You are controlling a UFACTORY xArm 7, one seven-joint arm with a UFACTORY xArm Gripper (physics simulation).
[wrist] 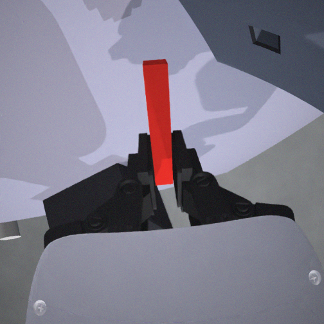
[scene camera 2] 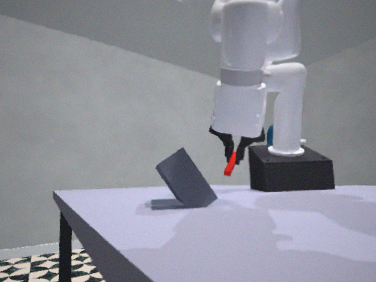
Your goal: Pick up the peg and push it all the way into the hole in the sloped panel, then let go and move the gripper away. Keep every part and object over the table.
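Frame: origin at the arm's base, x ahead, y left, z up, level; millimetres.
Seen in the pictures: gripper, fingertip midpoint: [scene camera 2: 233, 160]; arm's base, link origin: [scene camera 2: 285, 151].
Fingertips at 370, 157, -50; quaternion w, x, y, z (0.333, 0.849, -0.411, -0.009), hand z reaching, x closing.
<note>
Pixels of each thing's middle, then the offset from my fingertips to it, as dx, dy, dz. "spot": a spot on its surface instead. Level surfaces: height alone.
- red square peg, body centre: [scene camera 2: 231, 163] +15, +12, -6
- grey-blue sloped panel, body centre: [scene camera 2: 180, 181] +121, -25, -41
- pale lilac table, surface height: dz -87
- panel's flat foot, surface spot: [scene camera 2: 165, 204] spot: +165, +7, -81
A red square peg [scene camera 2: 230, 165] [wrist: 158, 107] is held in the air, apart from the panel and the table. My gripper [scene camera 2: 235, 157] [wrist: 161, 150] is shut on the peg near one end; the other end sticks out past the fingertips, up the wrist view, and points down in the scene view. The grey-blue sloped panel [scene camera 2: 186, 177] [wrist: 295, 75] stands on the table left of the gripper in the scene view and fills the upper right of the wrist view. Its square hole [wrist: 267, 41] shows there, to the right of the peg's free end. The hole does not show in the scene view.
The pale lilac table [scene camera 2: 125, 225] [wrist: 95, 65] lies under the panel and the gripper. The panel's flat foot [scene camera 2: 165, 204] reaches left along the table top. The black robot base block [scene camera 2: 292, 170] stands at the right behind the gripper. The table's left edge lies beyond the panel.
</note>
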